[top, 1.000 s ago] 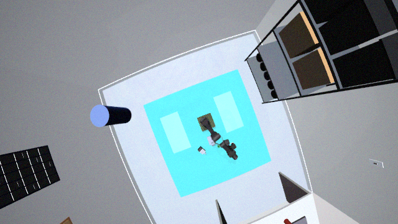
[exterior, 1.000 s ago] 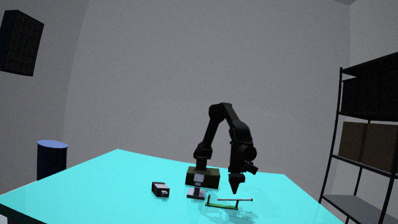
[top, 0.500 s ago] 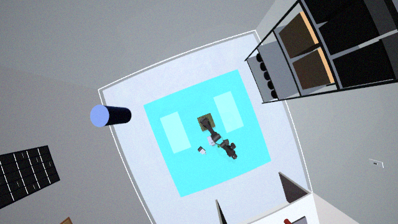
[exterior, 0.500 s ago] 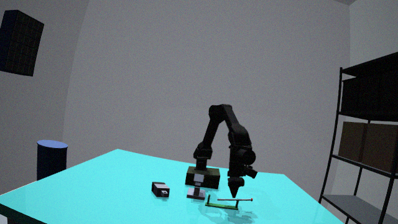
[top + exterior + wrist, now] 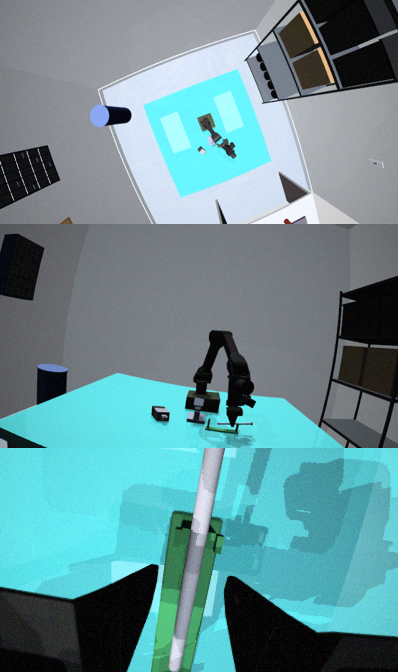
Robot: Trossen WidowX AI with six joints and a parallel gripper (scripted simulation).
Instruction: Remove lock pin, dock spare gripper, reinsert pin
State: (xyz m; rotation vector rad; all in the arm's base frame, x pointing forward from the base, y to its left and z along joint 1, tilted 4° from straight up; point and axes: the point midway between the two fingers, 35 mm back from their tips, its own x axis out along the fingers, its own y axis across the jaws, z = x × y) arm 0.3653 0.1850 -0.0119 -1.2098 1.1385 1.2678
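Right now my gripper tip is 40 mm to the left of the green stand and 10 mm above it. Round my gripper tip: grey mount 80 mm behind, 160 mm to the right, 20 mm above; then spare gripper 310 mm to the right, 10 mm below.
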